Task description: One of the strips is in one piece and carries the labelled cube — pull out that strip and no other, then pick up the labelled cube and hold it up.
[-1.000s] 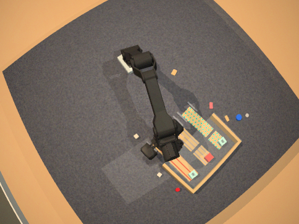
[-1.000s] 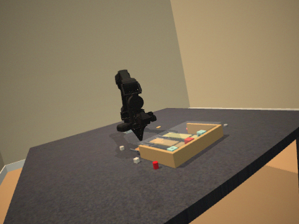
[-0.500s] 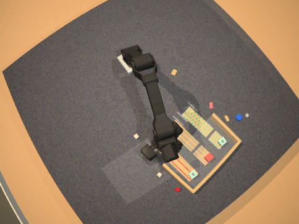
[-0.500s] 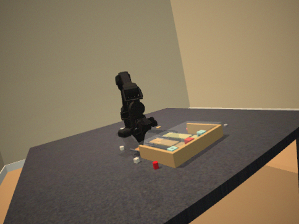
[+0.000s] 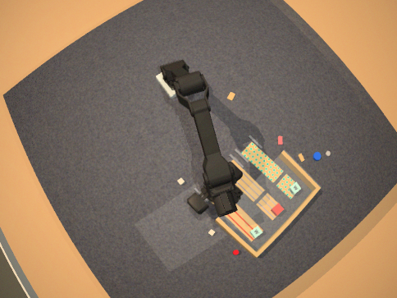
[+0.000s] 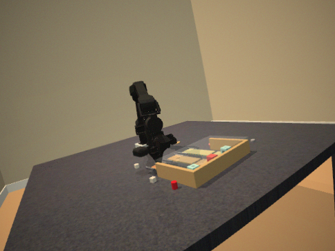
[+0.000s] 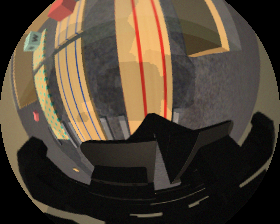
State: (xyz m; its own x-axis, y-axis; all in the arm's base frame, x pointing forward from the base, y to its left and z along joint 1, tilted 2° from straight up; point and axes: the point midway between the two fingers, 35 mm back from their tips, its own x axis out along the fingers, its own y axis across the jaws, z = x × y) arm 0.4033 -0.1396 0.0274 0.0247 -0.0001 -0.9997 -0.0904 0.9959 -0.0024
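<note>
Right now my gripper tip is 9 cm short of the strip and 1 cm to the right of it. Round my gripper tip: red cylinder (21 cm ahead, 7 cm to the right); pink block (30 cm to the left); blue disc (13 cm ahead, 37 cm to the left).
</note>
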